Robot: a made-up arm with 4 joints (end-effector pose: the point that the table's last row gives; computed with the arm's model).
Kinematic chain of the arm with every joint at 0, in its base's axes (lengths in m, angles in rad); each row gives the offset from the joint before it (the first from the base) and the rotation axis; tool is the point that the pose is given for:
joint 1: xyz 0 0 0.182 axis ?
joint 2: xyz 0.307 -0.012 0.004 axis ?
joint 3: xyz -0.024 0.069 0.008 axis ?
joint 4: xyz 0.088 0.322 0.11 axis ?
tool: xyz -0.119 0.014 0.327
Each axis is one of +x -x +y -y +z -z.
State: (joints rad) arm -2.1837 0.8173 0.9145 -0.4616
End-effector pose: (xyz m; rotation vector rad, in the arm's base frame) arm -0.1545 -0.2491 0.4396 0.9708 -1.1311 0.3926
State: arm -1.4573 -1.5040 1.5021 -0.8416
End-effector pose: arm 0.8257 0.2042 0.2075 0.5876 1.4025 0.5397
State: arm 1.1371 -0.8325 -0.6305 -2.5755
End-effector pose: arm 0.4203 0.4121 0.5063 -0.8832 0.3220 1.8883
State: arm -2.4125 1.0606 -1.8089 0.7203
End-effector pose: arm 0.6941 -0.0211 -0.2126 -2.0351 -0.3278 -1.6605
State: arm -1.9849 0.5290 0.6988 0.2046
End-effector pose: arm -0.0516 -0.3078 0.5963 1.3030 -0.4204 -0.0430
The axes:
joint 1: -x
joint 2: +z
joint 3: -x
joint 4: -z

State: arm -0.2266 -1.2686 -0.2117 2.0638
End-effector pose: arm 0.7169 -0.1411 0.6908 -0.2537 -0.4496 2.8851
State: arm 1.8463 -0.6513 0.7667 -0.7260
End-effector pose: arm 0.6160 0.0228 -0.2920 -2.3902 0.4476 -0.4414
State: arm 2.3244 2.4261 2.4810 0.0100
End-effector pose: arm 0.3019 -0.3243 0.6255 0.6397 0.2023 -2.5405
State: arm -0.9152 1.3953 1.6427 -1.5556
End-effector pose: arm -0.1673 0.2498 0.1426 -1.5981 -0.6306 1.6192
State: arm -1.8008 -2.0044 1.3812 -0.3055
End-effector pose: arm 0.8329 0.2393 0.0364 0.5736 1.9572 0.2327
